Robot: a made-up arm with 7 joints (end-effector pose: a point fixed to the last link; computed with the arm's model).
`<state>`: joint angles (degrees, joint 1 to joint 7).
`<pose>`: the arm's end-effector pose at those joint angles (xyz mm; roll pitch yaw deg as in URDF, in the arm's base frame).
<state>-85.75 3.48 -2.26 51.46 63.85 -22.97 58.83</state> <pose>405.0 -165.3 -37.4 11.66 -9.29 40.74</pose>
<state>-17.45 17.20 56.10 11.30 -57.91 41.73 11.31</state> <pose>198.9 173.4 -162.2 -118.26 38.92 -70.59</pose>
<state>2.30 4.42 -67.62 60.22 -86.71 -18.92 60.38</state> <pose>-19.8 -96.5 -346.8 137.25 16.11 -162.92</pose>
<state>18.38 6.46 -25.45 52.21 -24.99 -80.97 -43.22</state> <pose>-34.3 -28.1 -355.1 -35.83 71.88 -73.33</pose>
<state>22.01 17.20 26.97 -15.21 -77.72 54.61 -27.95</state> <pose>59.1 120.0 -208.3 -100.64 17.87 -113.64</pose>
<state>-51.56 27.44 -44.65 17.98 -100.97 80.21 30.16</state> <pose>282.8 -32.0 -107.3 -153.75 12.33 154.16</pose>
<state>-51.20 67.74 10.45 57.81 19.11 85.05 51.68</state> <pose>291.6 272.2 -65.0 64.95 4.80 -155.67</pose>
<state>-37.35 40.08 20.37 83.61 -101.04 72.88 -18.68</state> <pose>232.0 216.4 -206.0 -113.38 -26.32 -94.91</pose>
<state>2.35 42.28 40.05 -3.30 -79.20 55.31 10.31</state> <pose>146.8 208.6 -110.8 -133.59 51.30 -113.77</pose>
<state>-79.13 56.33 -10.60 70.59 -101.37 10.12 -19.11</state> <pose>370.2 222.8 58.6 -62.48 22.41 -53.72</pose>
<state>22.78 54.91 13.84 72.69 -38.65 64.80 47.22</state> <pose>-68.2 289.9 -230.8 80.44 -23.58 -120.87</pose>
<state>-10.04 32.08 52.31 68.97 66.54 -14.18 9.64</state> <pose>83.9 214.3 -335.4 120.48 11.45 136.64</pose>
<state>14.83 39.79 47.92 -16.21 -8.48 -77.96 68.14</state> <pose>151.3 175.7 -127.8 -29.03 -20.58 41.15</pose>
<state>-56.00 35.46 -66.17 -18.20 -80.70 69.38 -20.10</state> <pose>205.3 -46.7 -104.0 -124.02 26.40 125.49</pose>
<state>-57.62 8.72 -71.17 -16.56 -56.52 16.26 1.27</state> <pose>138.5 -165.0 -88.9 -43.32 72.67 -140.43</pose>
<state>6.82 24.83 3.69 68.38 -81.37 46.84 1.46</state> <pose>-2.8 147.4 -330.5 175.20 -7.69 -101.72</pose>
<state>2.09 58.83 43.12 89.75 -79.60 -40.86 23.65</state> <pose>23.0 378.6 -175.7 -39.96 65.68 93.69</pose>
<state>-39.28 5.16 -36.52 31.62 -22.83 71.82 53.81</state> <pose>201.3 -143.0 -213.9 128.32 12.43 131.37</pose>
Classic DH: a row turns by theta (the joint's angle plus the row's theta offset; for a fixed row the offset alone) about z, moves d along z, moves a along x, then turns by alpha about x. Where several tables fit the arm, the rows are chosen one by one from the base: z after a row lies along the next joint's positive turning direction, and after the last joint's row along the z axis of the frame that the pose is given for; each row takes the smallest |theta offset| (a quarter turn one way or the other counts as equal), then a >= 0, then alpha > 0; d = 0 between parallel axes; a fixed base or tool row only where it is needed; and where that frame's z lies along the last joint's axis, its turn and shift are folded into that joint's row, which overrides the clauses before.
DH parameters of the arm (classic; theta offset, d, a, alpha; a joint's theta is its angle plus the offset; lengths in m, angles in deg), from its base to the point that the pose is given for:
base (fixed): -4.07 0.0345 0.0107 -74.51
joint 1: -75.12 0.0185 -0.0036 -90
joint 2: 74 0.0349 0.009 90
joint 3: 90 -0.2336 0.0123 -90
joint 4: 90 -0.024 0.0197 90
joint 5: 0 0.1537 -0.028 -90
joint 6: -90 -0.05 0.0425 90
joint 7: -89.99 -0.0129 -0.012 -75.67
tool (fixed): 90 -0.025 0 0

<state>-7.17 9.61 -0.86 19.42 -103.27 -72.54 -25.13</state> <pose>190.7 75.4 -278.6 -70.68 20.38 -3.82</pose>
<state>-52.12 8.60 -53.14 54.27 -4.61 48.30 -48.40</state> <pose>266.3 -78.5 -258.2 -161.71 17.52 125.41</pose>
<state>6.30 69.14 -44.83 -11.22 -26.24 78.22 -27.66</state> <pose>31.0 167.9 -204.4 -164.44 -26.59 140.56</pose>
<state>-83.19 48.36 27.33 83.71 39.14 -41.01 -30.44</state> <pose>417.4 176.8 22.1 70.39 35.93 51.79</pose>
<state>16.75 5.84 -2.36 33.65 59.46 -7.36 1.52</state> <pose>-36.6 -3.0 -369.8 150.26 26.99 106.31</pose>
